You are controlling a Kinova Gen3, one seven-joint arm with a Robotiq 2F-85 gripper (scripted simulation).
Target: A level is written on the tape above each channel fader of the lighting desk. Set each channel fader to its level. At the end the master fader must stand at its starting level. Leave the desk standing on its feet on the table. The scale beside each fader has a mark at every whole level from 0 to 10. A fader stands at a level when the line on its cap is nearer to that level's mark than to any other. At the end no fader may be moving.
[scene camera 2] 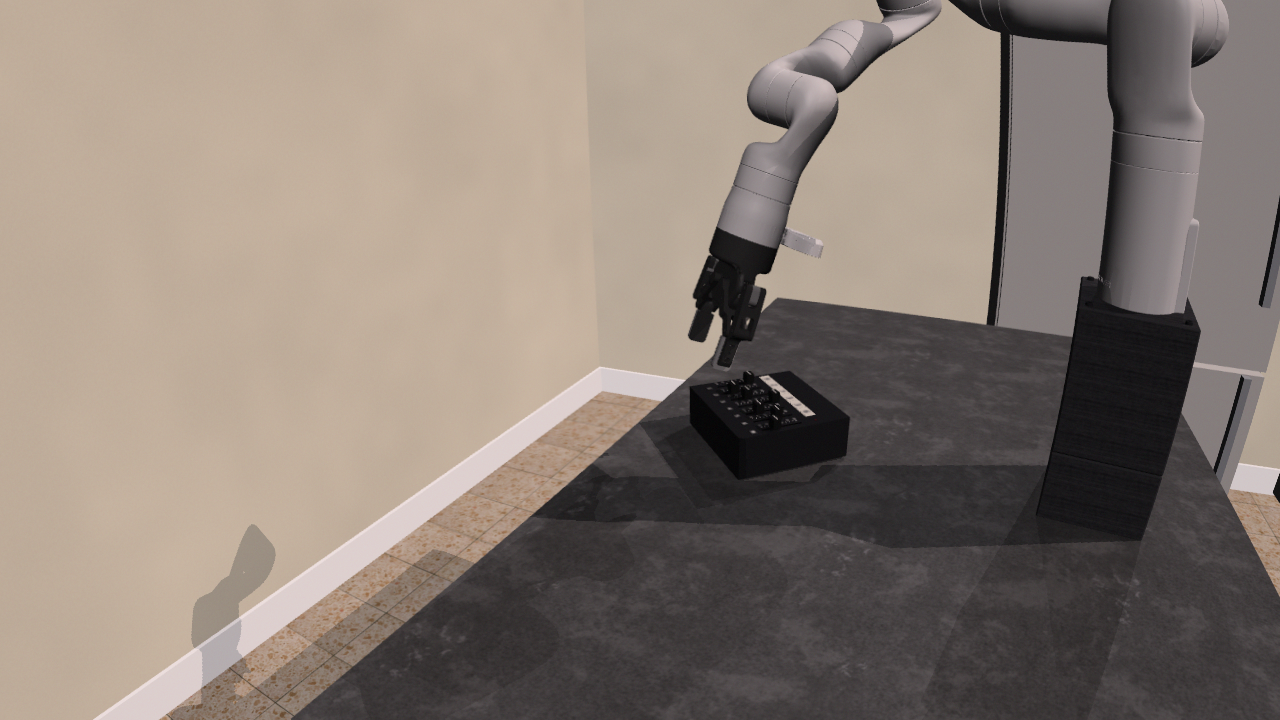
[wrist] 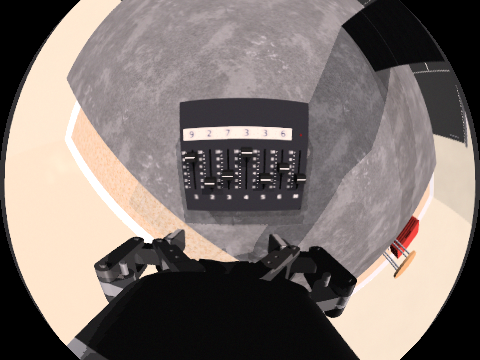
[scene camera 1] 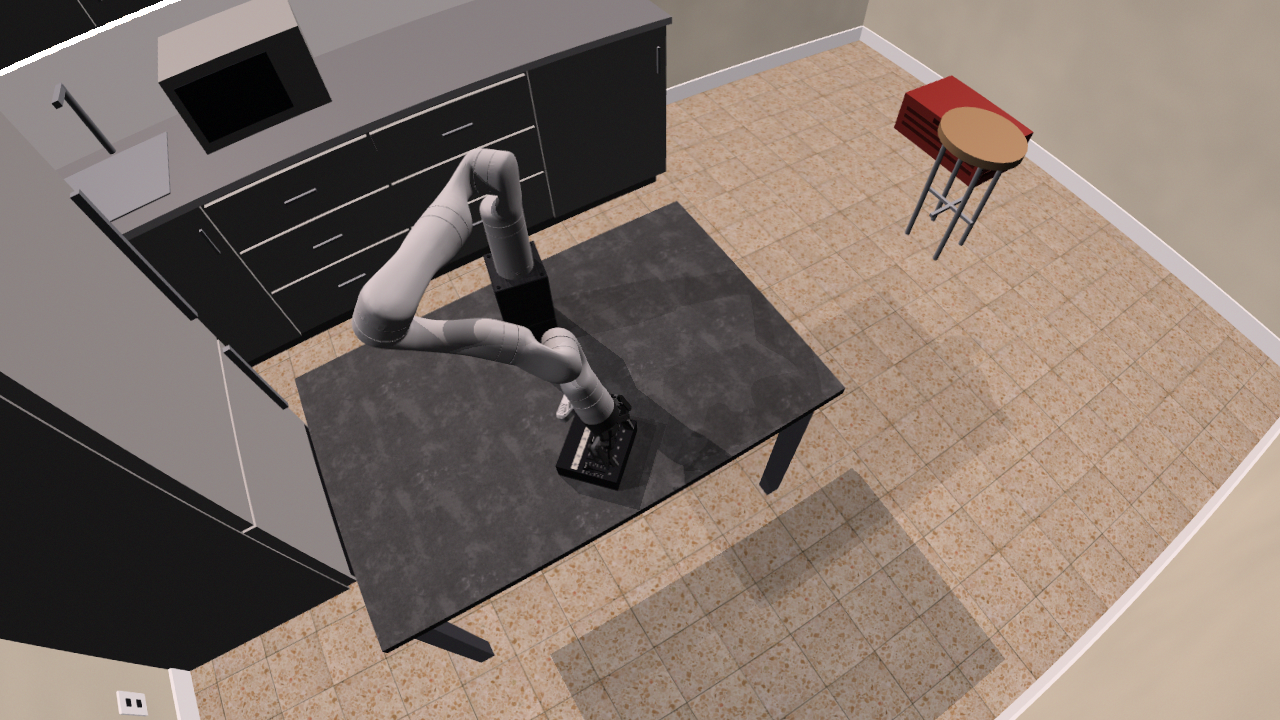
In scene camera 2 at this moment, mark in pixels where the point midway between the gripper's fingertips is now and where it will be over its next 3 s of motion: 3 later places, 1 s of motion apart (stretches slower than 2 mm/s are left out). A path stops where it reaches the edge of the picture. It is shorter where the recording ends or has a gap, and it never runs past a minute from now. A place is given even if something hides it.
The gripper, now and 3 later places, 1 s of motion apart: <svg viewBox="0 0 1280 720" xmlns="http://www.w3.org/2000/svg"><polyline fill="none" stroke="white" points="707,354 713,345 739,322 767,299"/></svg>
